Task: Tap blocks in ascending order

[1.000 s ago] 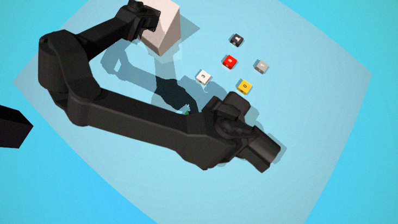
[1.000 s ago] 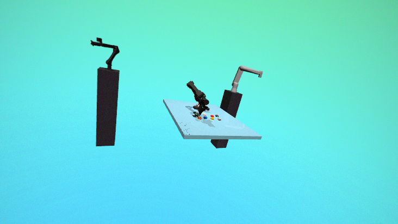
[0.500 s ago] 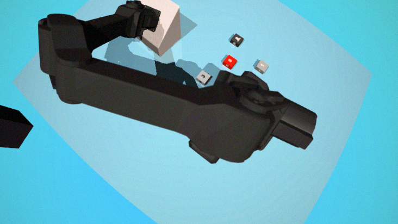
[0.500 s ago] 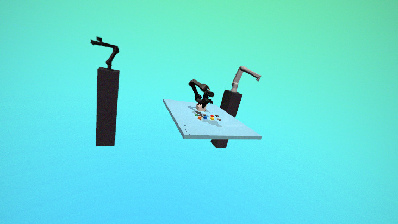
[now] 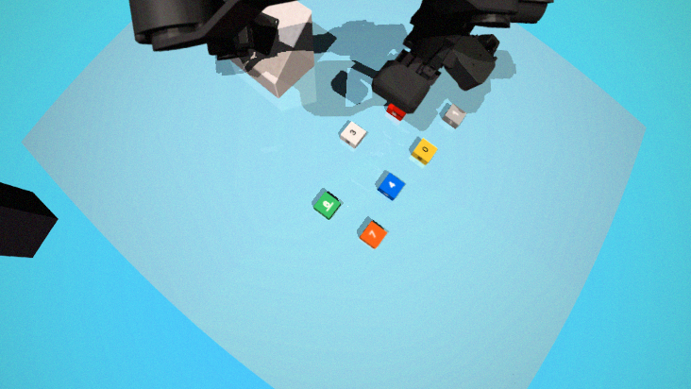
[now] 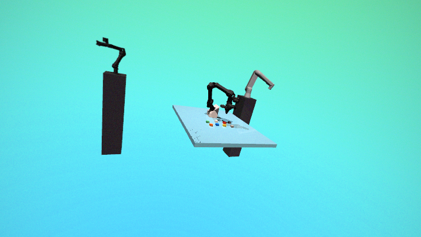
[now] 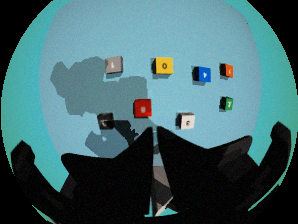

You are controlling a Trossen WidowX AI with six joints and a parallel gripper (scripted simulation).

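My gripper tip is 120 mm above the red block, 10 mm to the right of it and 10 mm past it. Round my gripper tip: black block 120 mm below, 100 mm to the left, 30 mm behind; yellow block 120 mm below, 70 mm ahead, 30 mm to the right; white block 120 mm below, 80 mm to the right, 50 mm behind.
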